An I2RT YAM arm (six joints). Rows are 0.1 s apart.
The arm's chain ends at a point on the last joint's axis. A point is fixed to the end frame.
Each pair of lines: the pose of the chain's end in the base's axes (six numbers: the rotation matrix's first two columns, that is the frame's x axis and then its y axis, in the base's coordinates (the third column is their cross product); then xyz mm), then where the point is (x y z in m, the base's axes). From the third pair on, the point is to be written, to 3 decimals.
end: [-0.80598 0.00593 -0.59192 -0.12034 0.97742 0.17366 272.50 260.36 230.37]
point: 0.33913 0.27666 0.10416
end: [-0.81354 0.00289 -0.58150 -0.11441 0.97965 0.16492 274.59 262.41 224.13]
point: 0.33964 0.27713 0.09690
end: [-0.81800 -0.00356 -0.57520 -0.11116 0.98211 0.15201 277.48 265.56 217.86]
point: 0.342 0.278 0.090
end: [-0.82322 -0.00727 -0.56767 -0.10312 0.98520 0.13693 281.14 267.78 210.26]
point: 0.344 0.278 0.082
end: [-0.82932 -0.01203 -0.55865 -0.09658 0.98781 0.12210 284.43 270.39 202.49]
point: 0.346 0.278 0.073
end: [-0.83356 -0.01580 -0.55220 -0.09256 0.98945 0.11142 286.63 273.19 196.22]
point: 0.347 0.279 0.066
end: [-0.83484 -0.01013 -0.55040 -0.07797 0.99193 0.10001 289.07 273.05 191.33]
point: 0.350 0.277 0.061
